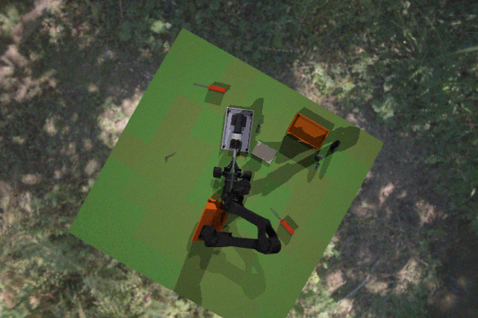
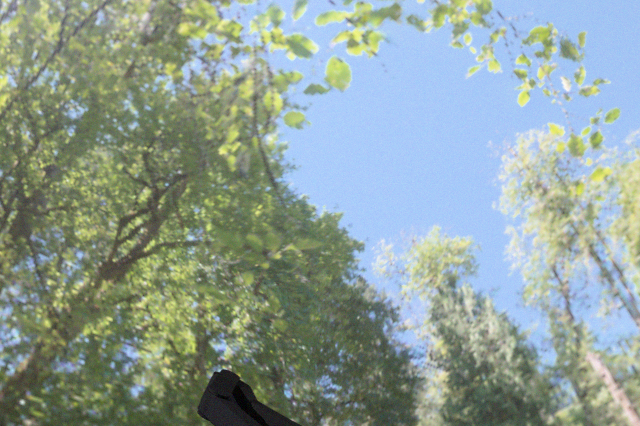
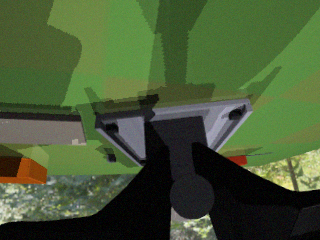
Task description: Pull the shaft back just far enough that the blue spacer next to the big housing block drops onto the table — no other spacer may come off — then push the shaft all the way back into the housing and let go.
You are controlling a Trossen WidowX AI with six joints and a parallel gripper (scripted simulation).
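The grey shaft lies 5 cm ahead of my gripper tip, 2 cm above it and 1 cm to the left of it. Round my gripper tip: beige plate 13 cm to the right, 11 cm ahead, 5 cm below; then orange tray 31 cm ahead, 30 cm to the right, 5 cm below; then blue spacer 14 cm ahead, 4 cm to the left, 2 cm below.
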